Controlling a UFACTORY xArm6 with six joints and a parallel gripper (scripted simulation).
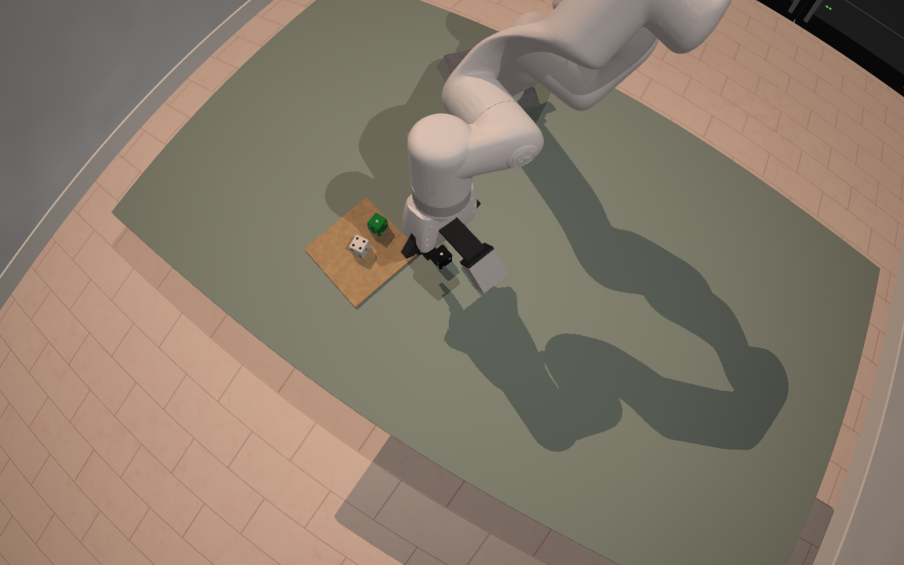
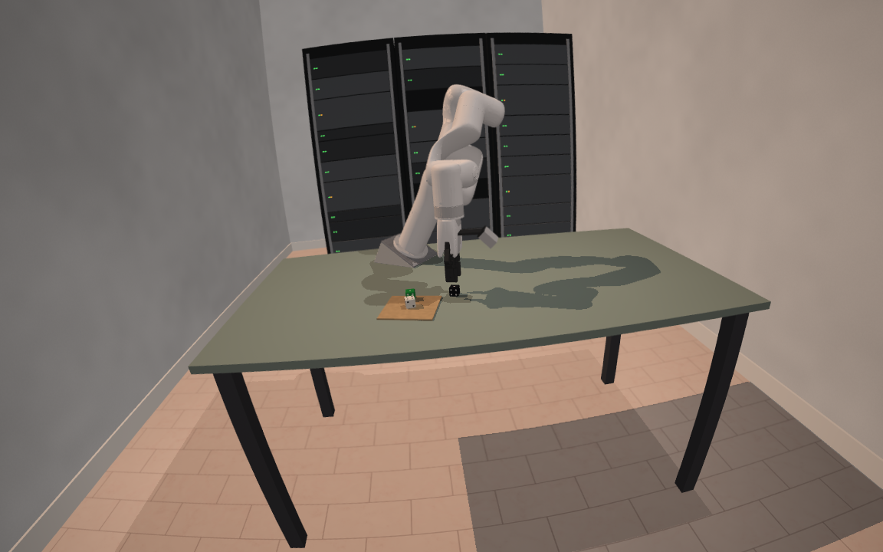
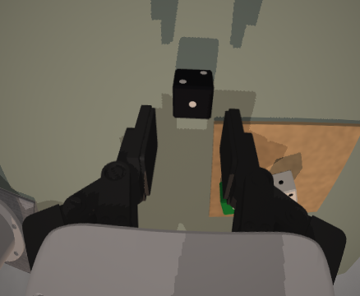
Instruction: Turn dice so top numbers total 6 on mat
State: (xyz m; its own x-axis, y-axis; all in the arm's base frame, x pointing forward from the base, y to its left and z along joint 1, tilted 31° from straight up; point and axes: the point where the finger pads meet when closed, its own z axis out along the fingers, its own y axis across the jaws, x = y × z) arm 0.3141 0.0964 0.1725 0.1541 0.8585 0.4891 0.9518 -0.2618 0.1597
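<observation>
Now: the black die 50 mm below my hand. From my hand the other things lie so: white die 80 mm ahead, 110 mm to the right, 50 mm below; brown mat 80 mm ahead, 110 mm to the right, 60 mm below; green die 30 mm ahead, 120 mm to the right, 50 mm below.
</observation>
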